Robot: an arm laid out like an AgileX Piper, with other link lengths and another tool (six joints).
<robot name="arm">
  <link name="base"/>
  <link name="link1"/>
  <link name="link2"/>
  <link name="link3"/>
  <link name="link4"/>
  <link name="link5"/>
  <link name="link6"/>
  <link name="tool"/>
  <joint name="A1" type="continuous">
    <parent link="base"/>
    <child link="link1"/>
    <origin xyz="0 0 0.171" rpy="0 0 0"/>
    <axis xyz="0 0 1"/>
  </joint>
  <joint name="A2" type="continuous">
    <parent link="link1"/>
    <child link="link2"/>
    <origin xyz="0 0 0" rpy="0 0 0"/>
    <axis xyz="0 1 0"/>
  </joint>
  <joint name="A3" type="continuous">
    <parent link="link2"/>
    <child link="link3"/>
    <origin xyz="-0.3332 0 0.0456" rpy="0 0 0"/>
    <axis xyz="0 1 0"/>
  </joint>
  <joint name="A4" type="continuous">
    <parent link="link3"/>
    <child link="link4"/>
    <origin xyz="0.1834 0 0.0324" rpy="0 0 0"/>
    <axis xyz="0.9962 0 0.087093"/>
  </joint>
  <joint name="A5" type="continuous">
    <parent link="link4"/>
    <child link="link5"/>
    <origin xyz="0 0 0" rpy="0 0 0"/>
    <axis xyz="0 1 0"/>
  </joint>
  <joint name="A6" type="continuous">
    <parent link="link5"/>
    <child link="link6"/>
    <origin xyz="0.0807 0 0.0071" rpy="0 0 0"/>
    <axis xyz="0.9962 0 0.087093"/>
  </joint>
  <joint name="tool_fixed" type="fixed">
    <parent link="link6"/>
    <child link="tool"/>
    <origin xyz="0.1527 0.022 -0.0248" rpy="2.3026 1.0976 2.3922"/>
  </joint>
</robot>
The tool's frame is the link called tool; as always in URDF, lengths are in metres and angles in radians. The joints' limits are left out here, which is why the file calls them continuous.
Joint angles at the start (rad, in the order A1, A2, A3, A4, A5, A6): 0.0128 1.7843 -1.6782 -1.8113 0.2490 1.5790
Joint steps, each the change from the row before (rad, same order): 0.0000 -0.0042 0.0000 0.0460 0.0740 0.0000; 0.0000 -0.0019 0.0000 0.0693 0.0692 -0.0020; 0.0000 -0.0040 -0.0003 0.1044 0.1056 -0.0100; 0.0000 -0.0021 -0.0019 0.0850 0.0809 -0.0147; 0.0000 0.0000 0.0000 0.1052 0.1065 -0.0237; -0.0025 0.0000 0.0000 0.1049 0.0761 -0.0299; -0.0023 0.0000 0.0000 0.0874 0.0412 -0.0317; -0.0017 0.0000 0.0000 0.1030 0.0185 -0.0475; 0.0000 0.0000 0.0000 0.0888 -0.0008 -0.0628; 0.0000 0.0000 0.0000 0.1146 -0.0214 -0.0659; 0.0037 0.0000 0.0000 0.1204 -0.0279 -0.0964
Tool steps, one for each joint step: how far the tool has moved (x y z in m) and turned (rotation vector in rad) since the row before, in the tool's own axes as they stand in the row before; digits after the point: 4 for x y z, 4 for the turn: -0.0047 -0.0153 -0.0027 0.0483 -0.0176 0.0714; -0.0011 -0.0142 -0.0009 0.0405 -0.0030 0.0879; 0.0002 -0.0227 -0.0017 0.0682 0.0025 0.1251; 0.0020 -0.0180 -0.0005 0.0569 0.0113 0.0917; 0.0064 -0.0249 0.0010 0.0848 0.0259 0.1052; 0.0097 -0.0200 0.0024 0.0664 0.0437 0.0837; 0.0104 -0.0121 0.0028 0.0399 0.0479 0.0517; 0.0151 -0.0073 0.0035 0.0228 0.0681 0.0365; 0.0148 -0.0024 0.0031 0.0099 0.0642 0.0020; 0.0194 0.0037 0.0037 -0.0172 0.0847 0.0067; 0.0213 0.0065 0.0034 -0.0211 0.0874 -0.0236
